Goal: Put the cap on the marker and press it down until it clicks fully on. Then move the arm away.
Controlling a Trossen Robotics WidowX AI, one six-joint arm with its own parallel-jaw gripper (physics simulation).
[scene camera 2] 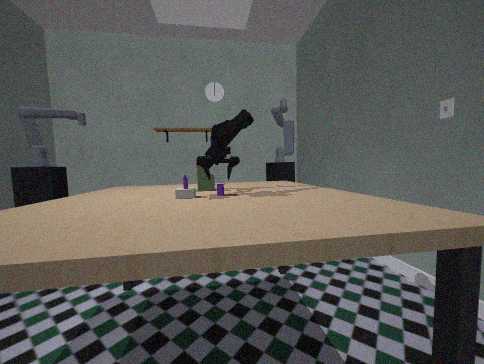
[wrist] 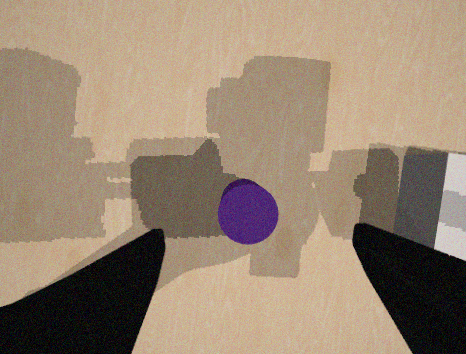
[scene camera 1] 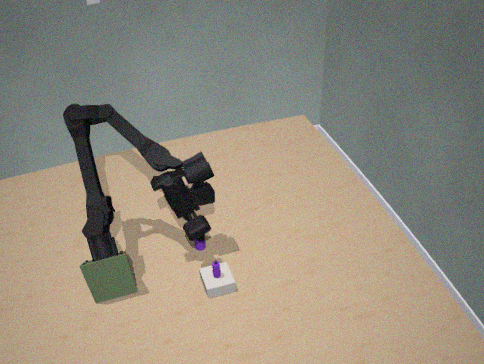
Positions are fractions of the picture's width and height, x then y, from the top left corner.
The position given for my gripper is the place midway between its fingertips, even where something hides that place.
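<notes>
I can see my gripper (scene camera 1: 0.41, 0.63), and there's the gripper again (wrist: 0.55, 0.67) in the wrist view. There's a purple cap (wrist: 0.53, 0.61) as well, and I'm also seeing a pale grey block (scene camera 1: 0.47, 0.78).
</notes>
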